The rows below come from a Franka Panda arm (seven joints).
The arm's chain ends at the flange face. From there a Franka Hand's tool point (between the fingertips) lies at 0.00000 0.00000 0.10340 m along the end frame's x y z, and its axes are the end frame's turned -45 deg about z.
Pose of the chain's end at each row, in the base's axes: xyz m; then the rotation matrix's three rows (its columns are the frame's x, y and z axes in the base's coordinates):
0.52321 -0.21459 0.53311; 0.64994 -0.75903 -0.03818; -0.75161 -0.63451 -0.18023; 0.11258 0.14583 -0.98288
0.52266 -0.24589 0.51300; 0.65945 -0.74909 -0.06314; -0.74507 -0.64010 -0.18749; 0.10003 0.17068 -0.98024
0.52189 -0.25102 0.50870; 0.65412 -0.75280 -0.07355; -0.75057 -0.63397 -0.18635; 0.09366 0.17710 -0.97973
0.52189 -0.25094 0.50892; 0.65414 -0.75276 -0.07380; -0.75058 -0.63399 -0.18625; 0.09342 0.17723 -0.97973
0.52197 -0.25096 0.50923; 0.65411 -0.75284 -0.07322; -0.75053 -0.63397 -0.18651; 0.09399 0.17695 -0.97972
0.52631 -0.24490 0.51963; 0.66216 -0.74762 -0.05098; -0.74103 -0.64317 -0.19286; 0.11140 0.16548 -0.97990
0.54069 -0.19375 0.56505; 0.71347 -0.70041 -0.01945; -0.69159 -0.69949 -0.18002; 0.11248 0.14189 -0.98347
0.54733 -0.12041 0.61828; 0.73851 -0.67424 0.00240; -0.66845 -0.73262 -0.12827; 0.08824 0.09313 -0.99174
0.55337 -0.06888 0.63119; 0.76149 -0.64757 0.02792; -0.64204 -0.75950 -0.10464; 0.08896 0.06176 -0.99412
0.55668 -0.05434 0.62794; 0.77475 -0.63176 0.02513; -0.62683 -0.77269 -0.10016; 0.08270 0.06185 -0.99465
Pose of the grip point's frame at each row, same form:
0.51926 -0.23323 0.43148; 0.99629 -0.07714 -0.03818; -0.08280 -0.98013 -0.18023; -0.02351 0.18272 -0.98288
0.51613 -0.26528 0.41164; 0.99599 -0.06339 -0.06314; -0.07422 -0.97946 -0.18749; -0.04996 0.19142 -0.98024
0.51428 -0.27029 0.40740; 0.99484 -0.06978 -0.07355; -0.08245 -0.97902 -0.18635; -0.05900 0.19146 -0.97973
0.51426 -0.27020 0.40762; 0.99483 -0.06973 -0.07380; -0.08244 -0.97904 -0.18625; -0.05926 0.19138 -0.97973
0.51440 -0.27025 0.40793; 0.99486 -0.06981 -0.07322; -0.08242 -0.97899 -0.18651; -0.05866 0.19158 -0.97972
0.52104 -0.26484 0.41831; 0.99686 -0.06043 -0.05098; -0.06920 -0.97878 -0.19286; -0.03824 0.19578 -0.97990
0.53868 -0.21236 0.46336; 0.99976 0.00923 -0.01945; 0.00559 -0.98364 -0.18002; -0.02080 0.17987 -0.98347
0.54758 -0.13367 0.51573; 0.99897 0.04545 0.00240; 0.04538 -0.99071 -0.12827; -0.00346 0.12825 -0.99174
0.55626 -0.07970 0.52840; 0.99636 0.08055 0.02792; 0.08306 -0.99104 -0.10464; 0.01923 0.10658 -0.99412
0.55928 -0.06470 0.52509; 0.99455 0.10111 0.02513; 0.10314 -0.98961 -0.10016; 0.01474 0.10221 -0.99465

